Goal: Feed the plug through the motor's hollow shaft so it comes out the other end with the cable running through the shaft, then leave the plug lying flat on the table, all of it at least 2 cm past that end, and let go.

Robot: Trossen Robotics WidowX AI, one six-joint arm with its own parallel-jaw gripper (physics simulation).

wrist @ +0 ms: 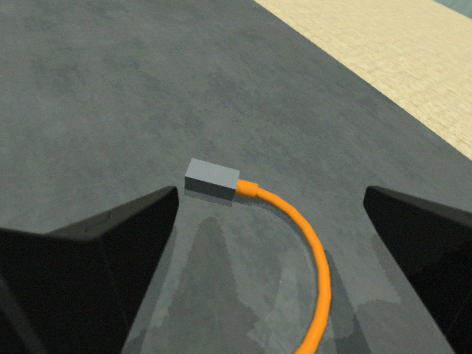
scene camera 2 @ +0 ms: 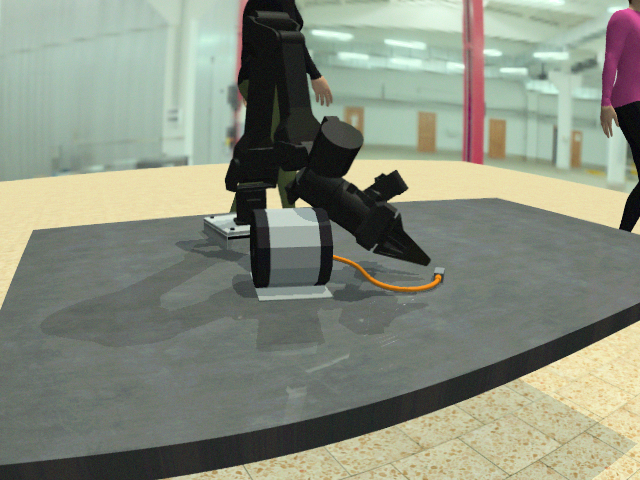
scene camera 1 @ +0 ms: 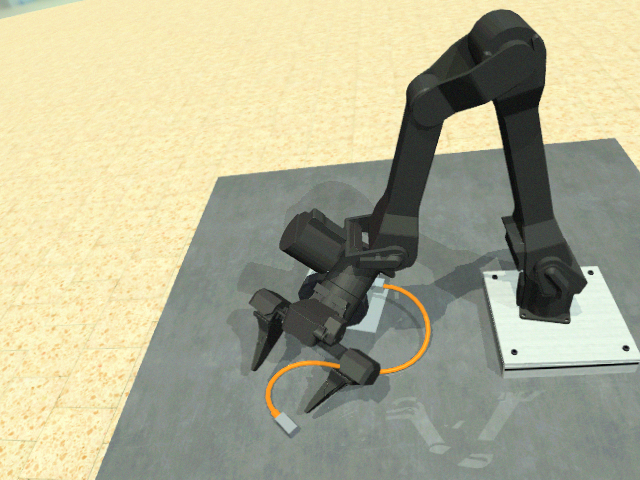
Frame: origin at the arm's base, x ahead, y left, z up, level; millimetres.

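Seen in the pictures: gripper, fingertip midpoint: (wrist: pixel 270 195) (scene camera 2: pixel 426 261) (scene camera 1: pixel 279 391); arm's base, origin of the base link: (scene camera 1: pixel 543 304).
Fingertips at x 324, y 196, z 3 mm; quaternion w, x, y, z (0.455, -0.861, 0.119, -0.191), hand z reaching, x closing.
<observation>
Offsets run from my fingertips to a thing's middle. "*": to the spot under its first point. Level surfaces: height alone.
The grey plug {26 mm down, 16 mm back, 31 mm left} (scene camera 1: pixel 286 424) (scene camera 2: pixel 439 271) (wrist: pixel 212 176) lies on the table, apart from the motor. The orange cable (scene camera 1: pixel 428 330) (scene camera 2: pixel 392 287) (wrist: pixel 325 275) curves from it across the table to a small light block {* 27 mm up, 98 mm back, 182 mm right} (scene camera 1: pixel 379 282) at the motor's base plate {32 mm down, 38 mm back, 185 mm right} (scene camera 1: pixel 373 316) (scene camera 2: pixel 294 293). The motor {18 mm up, 41 mm back, 185 mm right} (scene camera 2: pixel 294 248), a light drum with dark end rings, is largely hidden under the arm in scene camera 1. Its shaft openings do not show. My gripper (scene camera 1: pixel 281 390) (scene camera 2: pixel 428 262) (wrist: pixel 270 195) is open and empty, low over the table, with the plug just beyond its fingertips.
The white arm base plate (scene camera 1: pixel 568 338) (scene camera 2: pixel 219 227) is at the right in scene camera 1. The dark table {33 mm down} (scene camera 1: pixel 206 330) (scene camera 2: pixel 180 392) (wrist: pixel 100 100) has its edge at the left in scene camera 1. The cable passes beneath one finger's mount. Two people stand behind in scene camera 2.
</observation>
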